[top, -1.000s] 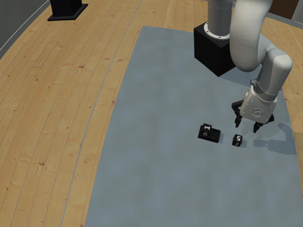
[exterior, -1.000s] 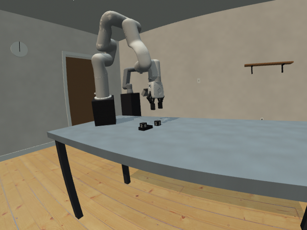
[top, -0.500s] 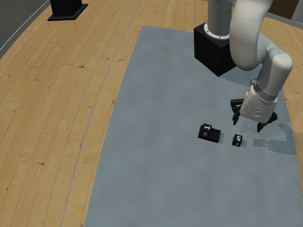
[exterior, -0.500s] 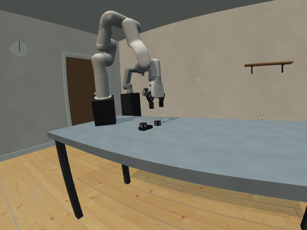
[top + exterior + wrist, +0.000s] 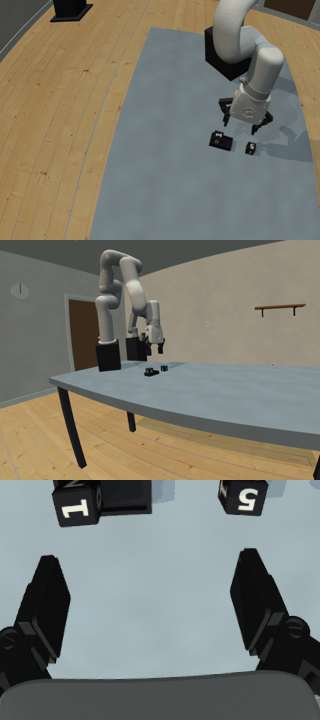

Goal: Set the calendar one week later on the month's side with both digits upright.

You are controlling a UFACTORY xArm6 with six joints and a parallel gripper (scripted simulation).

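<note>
My gripper is now 1 cm past the black tray, 3 cm to the left of it and 11 cm above it.
</note>
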